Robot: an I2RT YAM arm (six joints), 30 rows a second.
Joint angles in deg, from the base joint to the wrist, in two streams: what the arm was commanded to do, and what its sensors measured. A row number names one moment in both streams.
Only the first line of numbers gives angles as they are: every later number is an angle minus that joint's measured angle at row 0.
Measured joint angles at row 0: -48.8 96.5 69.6 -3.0 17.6 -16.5
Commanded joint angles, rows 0 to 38: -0.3 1.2 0.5 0.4 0.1 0.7; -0.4 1.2 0.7 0.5 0.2 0.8; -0.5 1.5 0.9 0.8 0.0 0.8; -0.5 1.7 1.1 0.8 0.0 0.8; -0.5 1.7 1.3 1.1 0.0 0.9; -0.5 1.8 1.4 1.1 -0.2 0.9; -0.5 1.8 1.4 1.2 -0.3 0.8; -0.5 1.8 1.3 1.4 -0.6 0.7; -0.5 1.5 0.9 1.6 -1.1 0.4; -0.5 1.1 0.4 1.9 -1.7 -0.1; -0.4 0.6 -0.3 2.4 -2.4 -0.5; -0.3 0.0 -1.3 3.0 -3.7 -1.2; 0.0 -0.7 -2.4 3.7 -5.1 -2.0; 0.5 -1.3 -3.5 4.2 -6.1 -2.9; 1.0 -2.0 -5.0 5.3 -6.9 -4.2; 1.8 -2.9 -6.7 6.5 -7.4 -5.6; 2.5 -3.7 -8.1 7.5 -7.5 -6.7; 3.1 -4.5 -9.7 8.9 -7.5 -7.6; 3.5 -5.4 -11.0 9.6 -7.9 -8.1; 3.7 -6.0 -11.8 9.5 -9.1 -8.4; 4.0 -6.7 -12.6 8.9 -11.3 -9.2; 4.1 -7.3 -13.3 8.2 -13.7 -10.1; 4.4 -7.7 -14.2 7.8 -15.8 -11.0; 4.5 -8.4 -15.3 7.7 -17.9 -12.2; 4.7 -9.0 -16.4 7.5 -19.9 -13.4; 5.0 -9.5 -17.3 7.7 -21.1 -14.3; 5.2 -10.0 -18.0 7.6 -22.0 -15.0; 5.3 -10.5 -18.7 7.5 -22.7 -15.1; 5.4 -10.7 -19.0 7.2 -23.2 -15.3; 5.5 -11.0 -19.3 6.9 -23.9 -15.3; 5.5 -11.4 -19.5 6.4 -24.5 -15.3; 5.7 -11.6 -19.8 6.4 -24.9 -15.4; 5.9 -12.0 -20.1 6.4 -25.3 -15.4; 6.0 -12.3 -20.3 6.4 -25.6 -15.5; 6.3 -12.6 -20.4 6.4 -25.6 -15.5; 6.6 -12.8 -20.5 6.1 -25.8 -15.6; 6.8 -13.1 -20.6 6.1 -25.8 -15.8; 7.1 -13.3 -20.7 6.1 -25.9 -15.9; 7.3 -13.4 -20.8 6.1 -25.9 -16.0
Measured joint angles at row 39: 6.5 -11.9 -19.7 7.2 -23.7 -14.9
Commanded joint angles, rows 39 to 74: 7.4 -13.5 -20.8 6.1 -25.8 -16.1; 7.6 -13.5 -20.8 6.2 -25.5 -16.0; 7.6 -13.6 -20.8 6.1 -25.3 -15.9; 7.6 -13.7 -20.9 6.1 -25.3 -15.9; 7.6 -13.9 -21.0 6.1 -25.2 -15.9; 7.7 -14.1 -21.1 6.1 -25.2 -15.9; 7.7 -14.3 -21.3 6.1 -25.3 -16.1; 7.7 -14.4 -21.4 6.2 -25.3 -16.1; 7.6 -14.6 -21.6 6.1 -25.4 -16.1; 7.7 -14.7 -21.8 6.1 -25.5 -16.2; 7.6 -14.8 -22.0 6.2 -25.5 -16.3; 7.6 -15.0 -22.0 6.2 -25.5 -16.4; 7.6 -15.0 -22.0 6.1 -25.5 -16.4; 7.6 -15.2 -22.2 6.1 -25.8 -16.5; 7.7 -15.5 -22.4 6.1 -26.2 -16.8; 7.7 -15.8 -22.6 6.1 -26.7 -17.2; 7.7 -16.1 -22.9 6.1 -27.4 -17.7; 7.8 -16.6 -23.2 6.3 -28.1 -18.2; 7.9 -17.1 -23.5 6.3 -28.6 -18.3; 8.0 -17.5 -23.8 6.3 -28.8 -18.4; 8.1 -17.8 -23.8 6.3 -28.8 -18.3; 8.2 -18.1 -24.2 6.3 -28.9 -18.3; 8.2 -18.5 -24.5 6.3 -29.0 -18.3; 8.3 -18.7 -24.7 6.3 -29.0 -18.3; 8.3 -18.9 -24.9 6.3 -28.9 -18.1; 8.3 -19.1 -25.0 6.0 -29.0 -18.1; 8.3 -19.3 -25.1 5.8 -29.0 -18.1; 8.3 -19.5 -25.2 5.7 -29.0 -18.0; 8.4 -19.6 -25.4 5.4 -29.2 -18.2; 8.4 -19.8 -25.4 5.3 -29.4 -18.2; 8.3 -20.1 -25.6 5.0 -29.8 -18.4; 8.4 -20.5 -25.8 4.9 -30.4 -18.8; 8.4 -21.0 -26.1 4.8 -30.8 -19.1; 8.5 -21.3 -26.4 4.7 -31.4 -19.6; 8.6 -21.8 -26.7 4.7 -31.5 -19.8; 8.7 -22.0 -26.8 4.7 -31.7 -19.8
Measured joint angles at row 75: 8.4 -20.4 -25.6 5.5 -30.1 -19.0
